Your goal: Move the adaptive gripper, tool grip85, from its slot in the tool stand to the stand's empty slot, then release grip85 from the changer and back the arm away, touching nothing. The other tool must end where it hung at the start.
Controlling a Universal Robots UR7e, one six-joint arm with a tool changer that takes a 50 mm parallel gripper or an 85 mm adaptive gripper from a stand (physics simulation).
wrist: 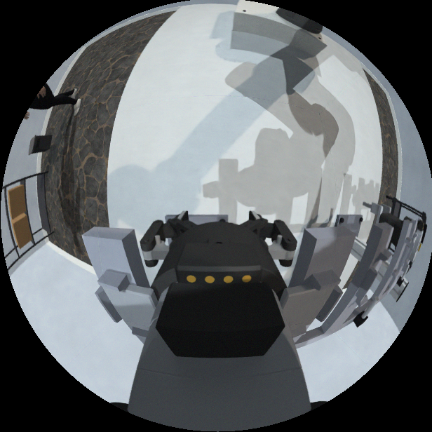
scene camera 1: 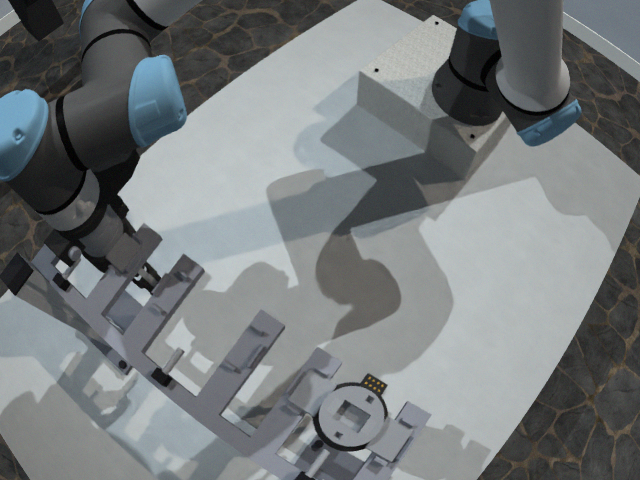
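Seen in the pictures: arm's base, link origin: [scene camera 1: 468, 95].
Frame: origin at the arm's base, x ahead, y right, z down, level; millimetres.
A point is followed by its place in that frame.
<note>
The tool stand [scene camera 1: 206, 412] {x 705, y -85, z -176 mm} [wrist: 327, 247] runs along the lower left in the scene view. At its left slot the arm's wrist flange [scene camera 1: 105, 235] {x 653, y 131, z -211 mm} sits on the adaptive gripper grip85, which the stand's side blocks flank. In the wrist view, my gripper grip85 [wrist: 218, 219] is open, its black linkage fingers spread wide with nothing seen between them. One black finger [scene camera 1: 148, 276] shows beside the prong in the scene view; the rest is hidden. The other tool [scene camera 1: 329, 413] {x 619, y -176, z -194 mm} hangs in the right slot, its round plate uncovered. The middle slot, beside a bare prong [scene camera 1: 261, 330] {x 600, y -69, z -186 mm}, holds no tool.
The arm's base plinth [scene camera 1: 398, 111] {x 107, y 91, z 44 mm} stands at the upper right. The forearm and blue-capped wrist joints [scene camera 1: 157, 100] {x 547, y 76, z -378 mm} reach over the left side. Short pegs [scene camera 1: 173, 359] {x 688, y -25, z -189 mm} and raised prongs of the stand lie close to the tools. Arm shadows cross the white table [scene camera 1: 527, 268] {x 175, y -289, z 106 mm} [wrist: 165, 100].
</note>
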